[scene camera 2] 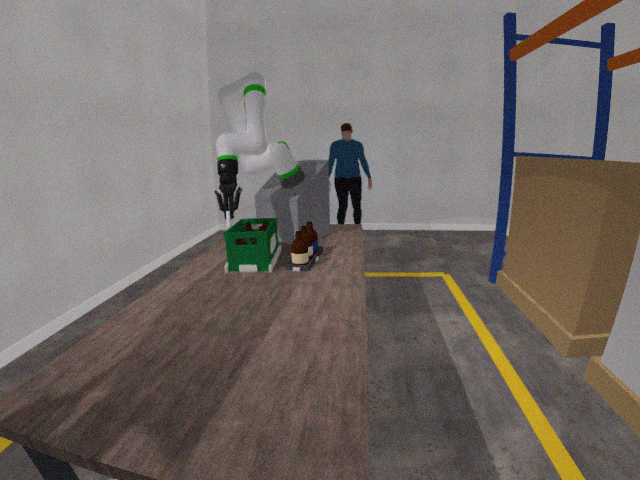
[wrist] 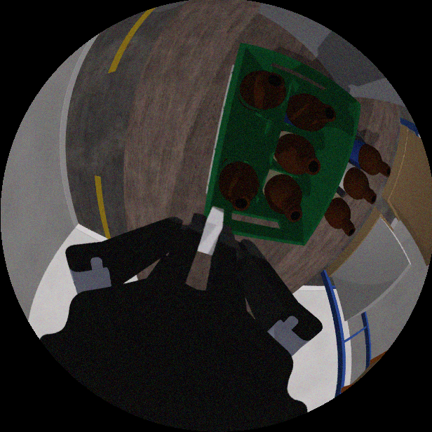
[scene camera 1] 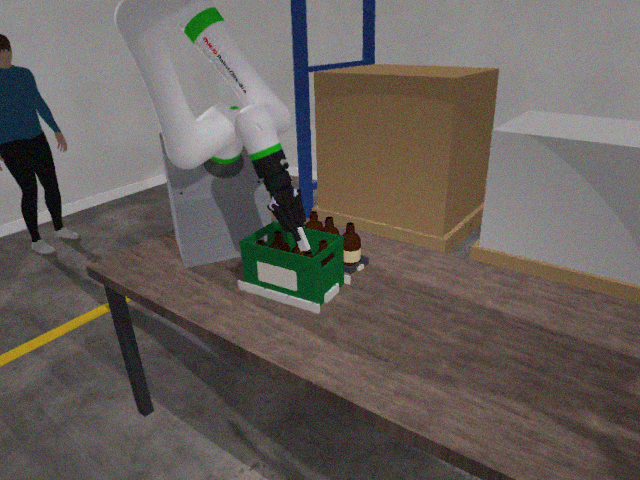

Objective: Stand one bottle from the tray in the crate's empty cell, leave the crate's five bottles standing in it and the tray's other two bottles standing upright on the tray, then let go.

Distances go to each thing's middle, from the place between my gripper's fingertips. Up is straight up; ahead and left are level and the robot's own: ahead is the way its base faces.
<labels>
The white-labelled bottle (wrist: 354,181) lies 60 mm behind my hand, 330 mm to the left of it and 110 mm below it.
</labels>
